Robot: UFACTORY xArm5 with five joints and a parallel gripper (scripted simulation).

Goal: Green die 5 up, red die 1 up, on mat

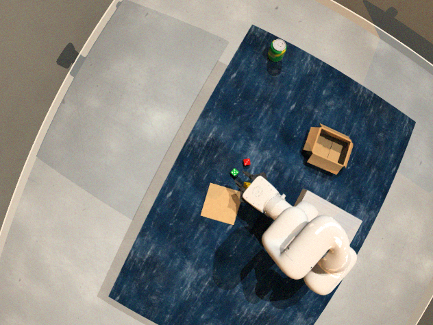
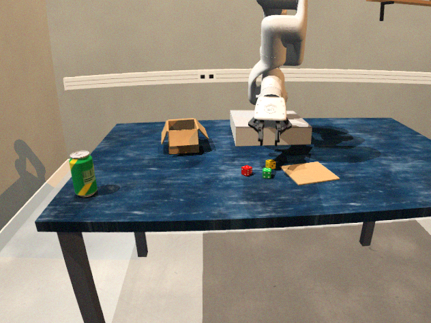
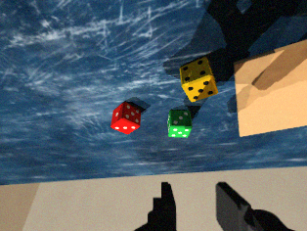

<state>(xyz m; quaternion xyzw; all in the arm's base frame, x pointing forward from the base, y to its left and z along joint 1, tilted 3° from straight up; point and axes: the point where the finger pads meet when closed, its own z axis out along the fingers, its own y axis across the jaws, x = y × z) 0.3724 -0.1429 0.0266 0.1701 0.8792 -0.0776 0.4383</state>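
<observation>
The green die is 100 mm below my hand, 40 mm ahead of it and 20 mm to the right of it. The rest, counted from my hand: red die (100 mm below, 70 mm to the right); then mat (120 mm to the left, 110 mm below, 40 mm ahead); then yellow die (100 mm below, 30 mm behind, 20 mm to the left).
</observation>
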